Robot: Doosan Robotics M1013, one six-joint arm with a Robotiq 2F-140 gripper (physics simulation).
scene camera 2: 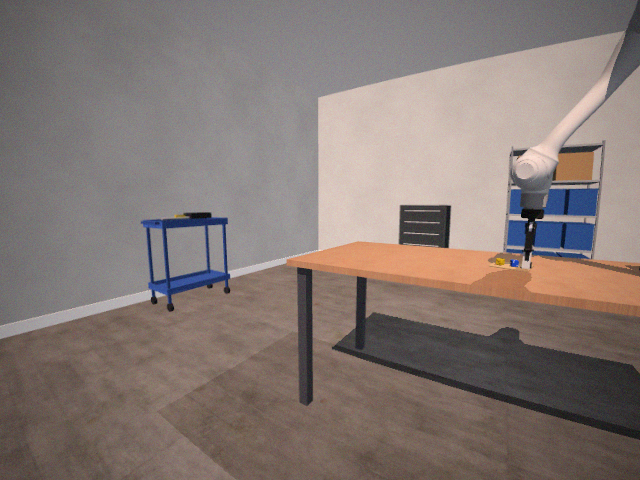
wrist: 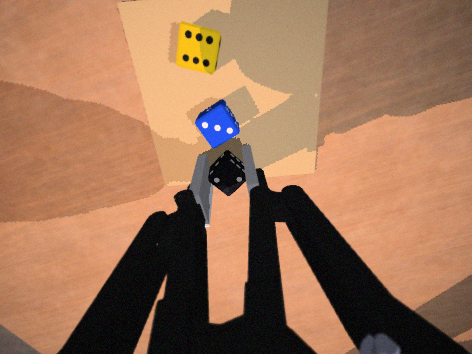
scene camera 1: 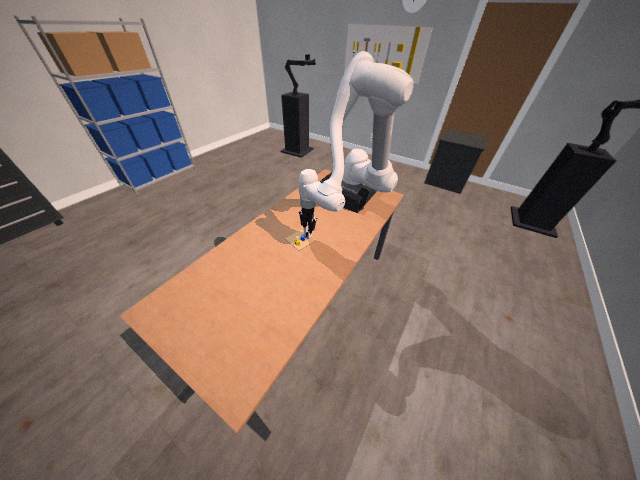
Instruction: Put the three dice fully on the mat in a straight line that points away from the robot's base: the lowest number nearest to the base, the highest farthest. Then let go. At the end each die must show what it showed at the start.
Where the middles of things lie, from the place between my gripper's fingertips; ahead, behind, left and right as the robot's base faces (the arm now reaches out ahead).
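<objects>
The blue die [wrist: 217,123] sits 40 mm ahead of my hand, 10 mm to the right of it and 10 mm above it. Counting from my hand again, I find the black die [wrist: 227,173] 10 mm above, while the yellow die [wrist: 198,48] is 90 mm ahead, 20 mm to the right and 10 mm above. The tan mat [wrist: 269,71], for its part, is 50 mm ahead of my hand and 30 mm to the right of it.
</objects>
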